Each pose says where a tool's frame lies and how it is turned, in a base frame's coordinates. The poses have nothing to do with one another.
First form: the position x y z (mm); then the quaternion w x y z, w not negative.
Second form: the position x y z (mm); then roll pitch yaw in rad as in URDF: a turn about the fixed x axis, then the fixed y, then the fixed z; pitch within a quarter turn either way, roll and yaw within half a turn. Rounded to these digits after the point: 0 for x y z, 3 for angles.
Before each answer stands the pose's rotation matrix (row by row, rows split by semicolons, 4 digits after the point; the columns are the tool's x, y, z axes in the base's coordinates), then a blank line. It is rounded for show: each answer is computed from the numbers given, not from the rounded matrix.
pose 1, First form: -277 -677 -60 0.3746 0.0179 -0.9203 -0.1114
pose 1, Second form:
-0.7187 0.0505 -0.6935; -0.1164 0.9745 0.1916; 0.6855 0.2185 -0.6945

-277 -677 -60 2.837 -0.755 -2.981
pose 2, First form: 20 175 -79 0.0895 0.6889 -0.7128 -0.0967
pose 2, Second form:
-0.0348 -0.9648 -0.2608; -0.9994 0.0322 0.0145; -0.0056 0.2612 -0.9653

20 175 -79 2.877 0.006 -1.606
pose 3, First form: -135 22 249 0.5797 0.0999 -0.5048 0.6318
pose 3, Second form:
-0.3080 -0.8333 -0.4590; 0.6316 0.1817 -0.7537; 0.7115 -0.5220 0.4704

-135 22 249 -0.837 -0.792 2.024
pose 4, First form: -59 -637 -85 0.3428 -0.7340 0.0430 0.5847
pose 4, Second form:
0.3125 -0.4640 -0.8289; 0.3377 -0.7613 0.5535; -0.8878 -0.4530 -0.0812

-59 -637 -85 -1.748 1.093 0.824
